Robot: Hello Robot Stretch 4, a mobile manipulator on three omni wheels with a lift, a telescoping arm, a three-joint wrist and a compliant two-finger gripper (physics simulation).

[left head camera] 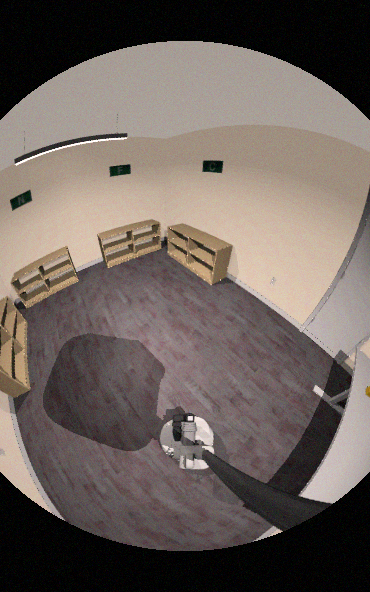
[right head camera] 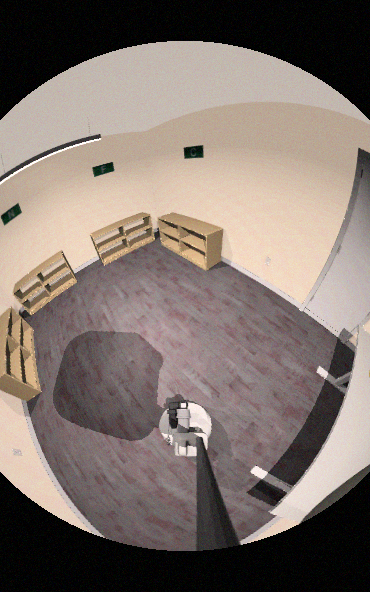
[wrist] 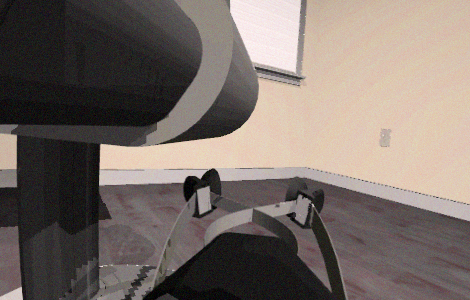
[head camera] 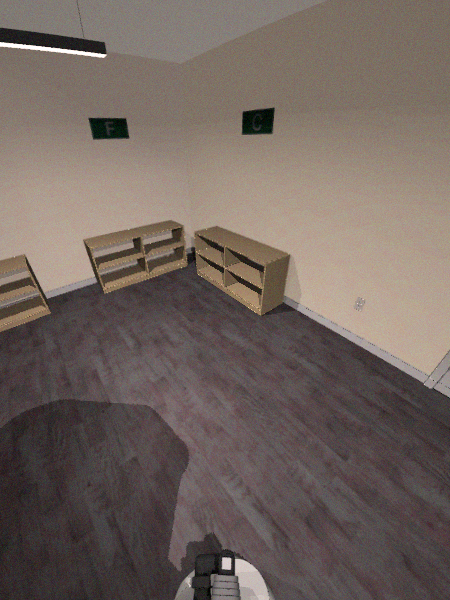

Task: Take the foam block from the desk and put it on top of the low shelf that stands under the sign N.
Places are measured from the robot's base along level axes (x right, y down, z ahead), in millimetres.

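Pixels of known places: gripper, fingertip midpoint: [left head camera: 177, 458] [wrist: 253, 189].
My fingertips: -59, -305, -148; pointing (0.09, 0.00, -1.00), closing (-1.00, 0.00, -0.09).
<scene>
Behind a point stands the place of what it marks, as x, y, z.
The green sign N [left head camera: 21, 200] {-2753, -1700, 1893} [right head camera: 11, 214] {-2756, -1700, 1892} hangs on the left wall. The low wooden shelf [head camera: 12, 264] {-2226, -583, 2009} [left head camera: 40, 262] {-2506, -583, 1704} [right head camera: 39, 270] {-2434, -582, 1671} stands under it, partly cut off in the head view. The white desk [left head camera: 345, 460] [right head camera: 330, 465] is at the lower right of the left and right head views. A small yellow patch [left head camera: 368, 391] {1393, -730, -16} shows at the left head view's right edge; too little shows to tell whether it is the foam block. My gripper [wrist: 253, 189] {-59, -305, -148} is open, with nothing between its fingertips, in front of floor and wall, away from desk and shelf.
A low shelf [head camera: 275, 285] {446, -284, 2168} [left head camera: 222, 264] {459, -280, 2180} [right head camera: 214, 248] {449, -291, 2170} stands under sign C [head camera: 258, 121] {216, -1728, 2752}. Another stands under sign F [head camera: 109, 128] {-1392, -1725, 3099}. A further shelf [right head camera: 20, 387] {-1907, -257, -85} is at the far left. White desk feet [right head camera: 259, 471] reach onto the floor. A large shadow lies left of my base.
</scene>
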